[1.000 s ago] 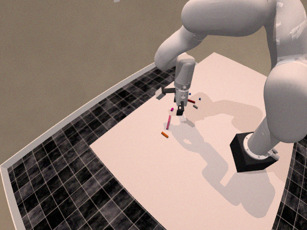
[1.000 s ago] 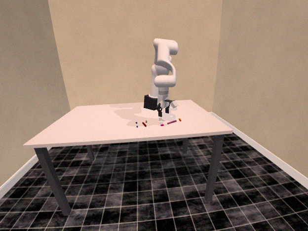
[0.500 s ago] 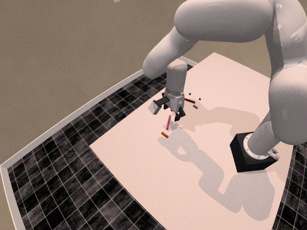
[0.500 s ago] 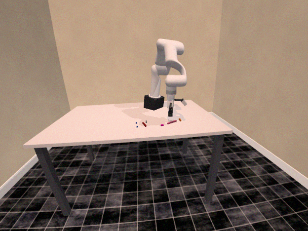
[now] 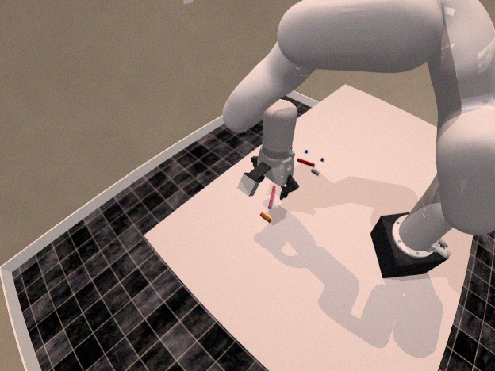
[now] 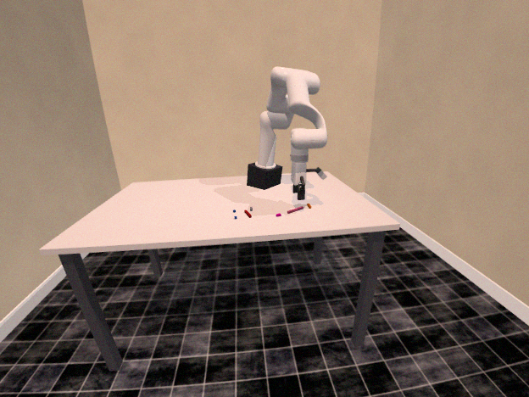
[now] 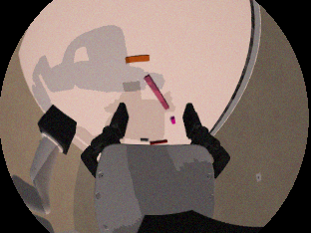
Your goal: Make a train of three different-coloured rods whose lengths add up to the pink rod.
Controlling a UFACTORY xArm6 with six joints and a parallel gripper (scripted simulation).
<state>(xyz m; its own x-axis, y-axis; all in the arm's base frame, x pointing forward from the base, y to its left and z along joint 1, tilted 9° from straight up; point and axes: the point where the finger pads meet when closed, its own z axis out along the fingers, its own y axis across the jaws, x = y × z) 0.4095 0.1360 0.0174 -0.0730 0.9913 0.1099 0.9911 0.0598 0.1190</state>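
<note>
The magenta rod lies 100 mm to the right of my hand, 70 mm below it and 60 mm ahead of it. Round my hand: orange rod 70 mm below, 60 mm to the left, 40 mm behind; grey rod 220 mm to the right, 70 mm below, 30 mm behind; pink rod 70 mm below, 10 mm to the right, 10 mm ahead.
</note>
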